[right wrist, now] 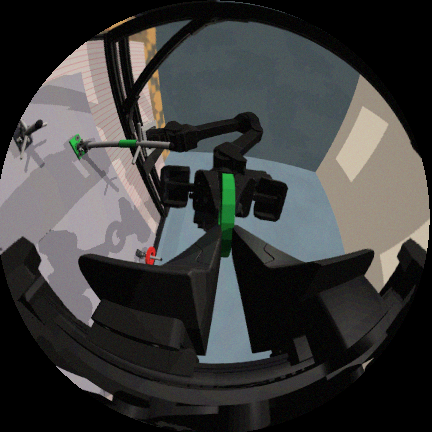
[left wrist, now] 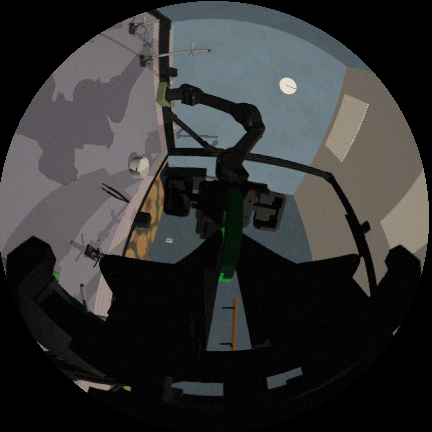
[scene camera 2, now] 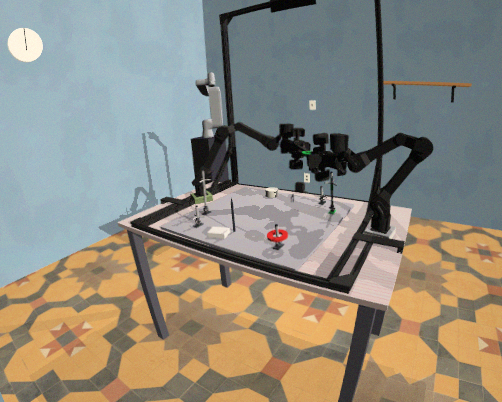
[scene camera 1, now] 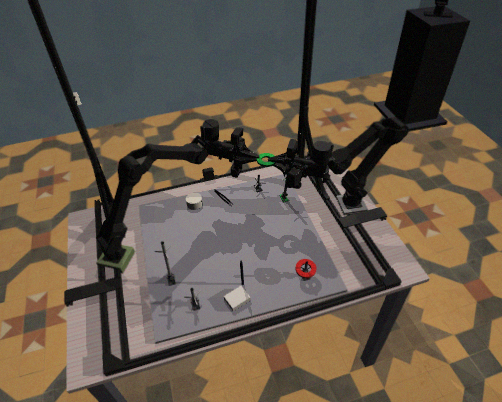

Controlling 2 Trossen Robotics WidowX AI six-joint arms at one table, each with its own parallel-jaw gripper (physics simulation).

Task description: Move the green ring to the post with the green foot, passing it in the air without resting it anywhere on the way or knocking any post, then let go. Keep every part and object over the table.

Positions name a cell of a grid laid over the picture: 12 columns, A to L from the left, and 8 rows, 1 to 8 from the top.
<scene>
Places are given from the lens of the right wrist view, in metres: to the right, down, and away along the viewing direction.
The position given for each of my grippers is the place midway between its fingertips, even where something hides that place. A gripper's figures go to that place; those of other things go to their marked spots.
my left gripper (right wrist: G4): 0.01, 0.00, 0.12
my right gripper (right wrist: G5): 0.01, 0.01, 0.09
green ring (right wrist: G4): 0.01, 0.00, 0.08
</scene>
